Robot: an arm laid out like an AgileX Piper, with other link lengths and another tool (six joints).
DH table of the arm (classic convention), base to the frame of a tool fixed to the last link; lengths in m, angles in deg. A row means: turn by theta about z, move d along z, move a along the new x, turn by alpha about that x. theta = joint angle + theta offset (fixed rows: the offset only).
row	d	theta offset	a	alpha
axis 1	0.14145	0.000	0.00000	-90.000
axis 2	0.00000	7.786	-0.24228	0.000
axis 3	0.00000	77.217	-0.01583	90.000
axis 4	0.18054	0.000	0.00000	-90.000
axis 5	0.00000	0.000	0.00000	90.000
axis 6	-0.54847	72.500	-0.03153	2.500
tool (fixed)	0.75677	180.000	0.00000	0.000
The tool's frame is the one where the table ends.
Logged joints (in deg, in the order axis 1, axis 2, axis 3, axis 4, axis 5, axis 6), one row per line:
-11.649 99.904 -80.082 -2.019 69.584 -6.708
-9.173 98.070 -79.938 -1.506 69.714 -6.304
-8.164 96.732 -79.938 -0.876 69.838 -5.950
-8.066 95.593 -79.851 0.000 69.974 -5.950
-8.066 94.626 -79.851 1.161 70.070 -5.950
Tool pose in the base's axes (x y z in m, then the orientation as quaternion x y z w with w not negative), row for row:
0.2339 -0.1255 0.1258 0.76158 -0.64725 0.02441 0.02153
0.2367 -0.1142 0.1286 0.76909 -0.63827 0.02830 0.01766
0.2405 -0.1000 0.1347 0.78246 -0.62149 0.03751 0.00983
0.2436 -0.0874 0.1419 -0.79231 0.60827 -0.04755 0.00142
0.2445 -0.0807 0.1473 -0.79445 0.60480 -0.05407 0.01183
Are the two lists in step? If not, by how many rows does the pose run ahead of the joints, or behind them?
The pose runs 2 rows behind the joints: the pose in row i belongs to the joints in row i - 2.
